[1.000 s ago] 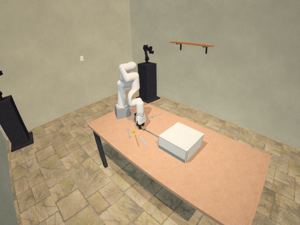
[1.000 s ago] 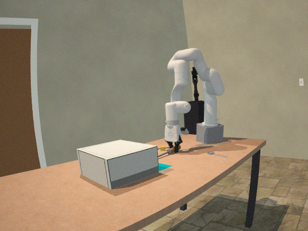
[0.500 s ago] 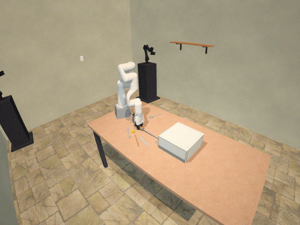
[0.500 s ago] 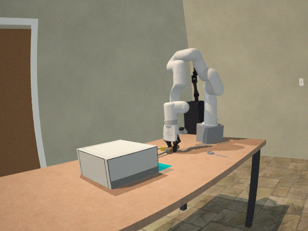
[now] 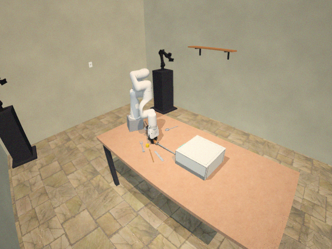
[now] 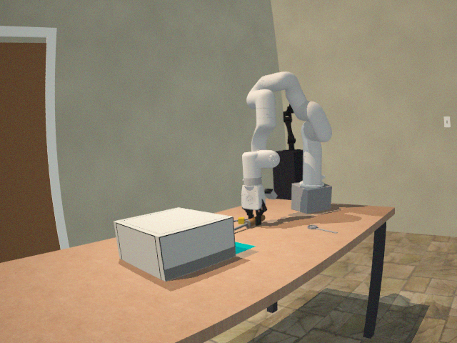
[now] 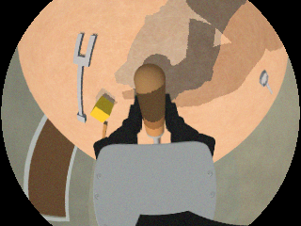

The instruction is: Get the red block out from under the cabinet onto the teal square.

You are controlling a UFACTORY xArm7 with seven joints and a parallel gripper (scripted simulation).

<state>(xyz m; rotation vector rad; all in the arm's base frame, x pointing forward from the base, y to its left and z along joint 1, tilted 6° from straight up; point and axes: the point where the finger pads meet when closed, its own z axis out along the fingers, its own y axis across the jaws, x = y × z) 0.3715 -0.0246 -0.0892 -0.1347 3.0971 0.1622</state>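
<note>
Right now the yellow cube is 80 mm to the right of my hand, 10 mm below it and 10 mm ahead of it. Round my hand: thin wooden stick (130 mm to the right, 130 mm ahead, 20 mm below); then wrench (120 mm to the right, 30 mm behind, 20 mm below); then long tool (130 mm ahead, 50 mm to the left, 10 mm below).
</note>
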